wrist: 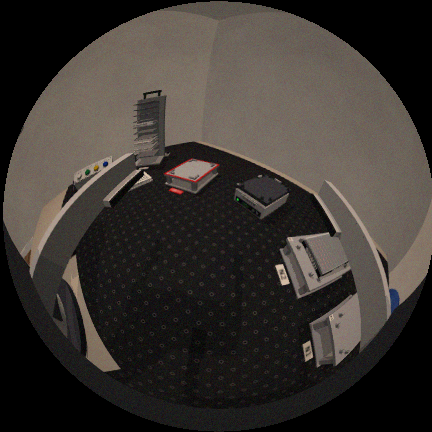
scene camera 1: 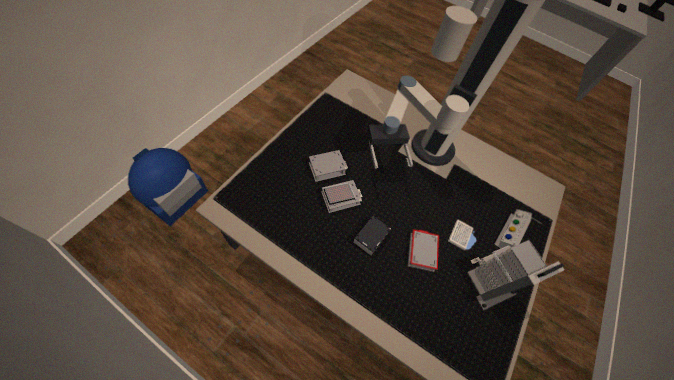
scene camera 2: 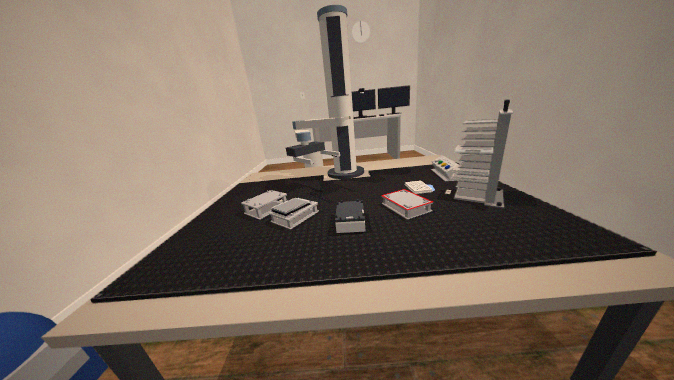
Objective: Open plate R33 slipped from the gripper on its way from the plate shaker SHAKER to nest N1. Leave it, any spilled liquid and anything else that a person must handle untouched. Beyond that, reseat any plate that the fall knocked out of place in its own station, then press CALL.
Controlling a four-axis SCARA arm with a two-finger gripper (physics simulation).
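Where they show: gripper, between the fingertips: [wrist: 230, 168] [scene camera 1: 393, 166] [scene camera 2: 326, 158]; arm's base, origin of its link: [scene camera 1: 432, 148] [scene camera 2: 345, 173].
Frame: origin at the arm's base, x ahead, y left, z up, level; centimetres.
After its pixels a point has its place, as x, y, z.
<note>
My gripper [scene camera 1: 393, 166] {41.7, -9.6, 20.7} [scene camera 2: 325, 158] {41.7, -9.6, 20.7} [wrist: 230, 168] {41.7, -9.6, 20.7} is open and empty, raised above the mat to the right of nest N1 in scene camera 1. Nest N1 [scene camera 1: 327, 162] {49.8, -39.4, 6.9} [scene camera 2: 265, 202] {54.9, -37.0, 6.9} [wrist: 345, 325] {47.1, -35.5, 6.9} bears no plate. On nest N2 [scene camera 2: 295, 220] {63.9, -23.2, 1.8} [wrist: 295, 270] {54.6, -20.2, 1.8} a plate [scene camera 1: 341, 193] {60.7, -23.8, 7.5} [scene camera 2: 292, 206] {63.4, -23.5, 7.7} [wrist: 327, 252] {58.4, -23.7, 7.4} with pinkish wells sits askew, one side raised. The dark-topped shaker [scene camera 1: 372, 232] {68.5, -1.9, 6.8} [scene camera 2: 350, 211] {70.2, -1.3, 6.8} [wrist: 262, 190] {65.4, -2.2, 6.8} bears no plate. Fallen plate R33 [scene camera 1: 461, 234] {42.0, 33.5, 2.5} [scene camera 2: 418, 187] {43.7, 33.0, 2.5} [wrist: 144, 181] {45.4, 29.4, 2.1} lies on the mat beside a blue spill [scene camera 1: 471, 243] [scene camera 2: 430, 188]. The button panel [scene camera 1: 517, 231] {28.2, 54.5, 8.6} [scene camera 2: 442, 173] {27.7, 52.1, 2.8} [wrist: 91, 170] {25.3, 52.6, 7.4} has coloured buttons; its lettering is unreadable.
A red-edged nest [scene camera 1: 425, 249] {60.7, 21.7, 5.3} [scene camera 2: 407, 199] {61.6, 21.8, 5.3} [wrist: 192, 170] {59.2, 19.7, 5.3} stands between the shaker and R33. A tall plate rack [scene camera 2: 500, 155] {64.5, 53.5, 20.5} [wrist: 160, 130] {62.2, 52.4, 15.6} stands near the panel. A blue bin [scene camera 1: 160, 175] [scene camera 2: 30, 330] is on the floor beyond the table edge.
</note>
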